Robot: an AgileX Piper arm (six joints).
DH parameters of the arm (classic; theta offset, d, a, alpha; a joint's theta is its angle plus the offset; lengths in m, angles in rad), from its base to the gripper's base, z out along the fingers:
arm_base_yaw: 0 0.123 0 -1.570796
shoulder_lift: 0.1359 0 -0.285 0
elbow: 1.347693 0 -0.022 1.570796
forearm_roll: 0 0.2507 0 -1.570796
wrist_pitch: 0 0 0 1.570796
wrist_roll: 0 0.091 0 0
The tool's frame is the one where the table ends.
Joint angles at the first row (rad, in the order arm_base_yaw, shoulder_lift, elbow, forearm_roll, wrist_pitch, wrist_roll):
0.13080 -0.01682 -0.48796 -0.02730 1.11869 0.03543
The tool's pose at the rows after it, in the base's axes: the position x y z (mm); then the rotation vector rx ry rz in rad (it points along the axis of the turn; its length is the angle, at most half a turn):
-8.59, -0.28, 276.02, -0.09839, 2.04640, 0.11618
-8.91, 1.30, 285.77, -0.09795, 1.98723, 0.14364
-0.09, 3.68, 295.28, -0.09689, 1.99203, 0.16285
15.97, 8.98, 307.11, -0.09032, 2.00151, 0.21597
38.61, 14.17, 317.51, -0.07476, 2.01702, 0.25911
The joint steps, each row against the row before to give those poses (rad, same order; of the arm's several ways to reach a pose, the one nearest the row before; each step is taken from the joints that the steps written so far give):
-0.00001 0.00002 -0.01391 0.03779 -0.03679 -0.00001
0.00005 0.00601 -0.02228 0.02078 -0.04337 -0.00140
-0.00009 0.06277 -0.02243 0.01647 -0.03592 -0.00008
0.00007 0.09670 -0.02554 0.04518 -0.06238 0.00006
-0.00012 0.11805 -0.02343 0.03813 -0.07954 -0.00013

